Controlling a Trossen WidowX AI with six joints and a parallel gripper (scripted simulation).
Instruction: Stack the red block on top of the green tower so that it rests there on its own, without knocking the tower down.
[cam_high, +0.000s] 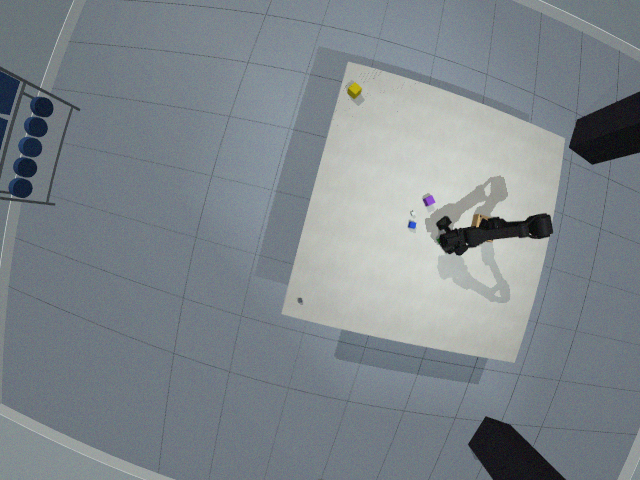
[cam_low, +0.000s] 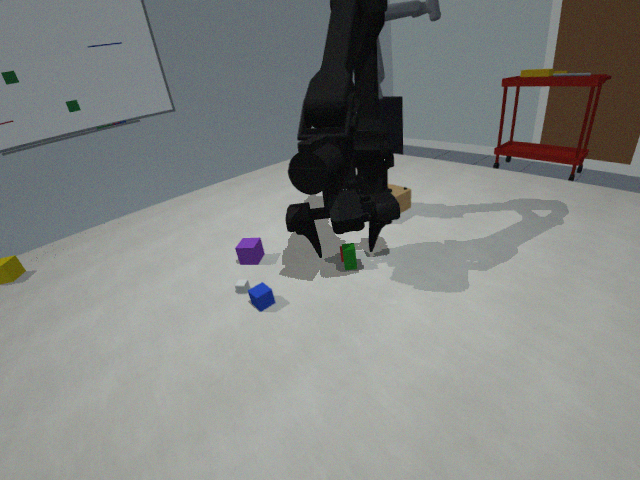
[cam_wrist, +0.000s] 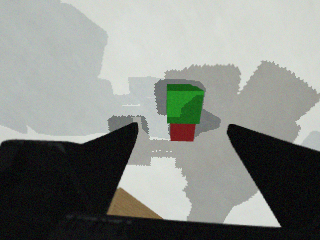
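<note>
Now: gripper tip right at the red block. From my gripper tip the other things lie so: blue block (170 mm ahead, 30 mm to the left, 10 mm above); white block (190 mm ahead, 20 mm to the right); purple block (150 mm ahead, 110 mm to the right, 10 mm above).
</note>
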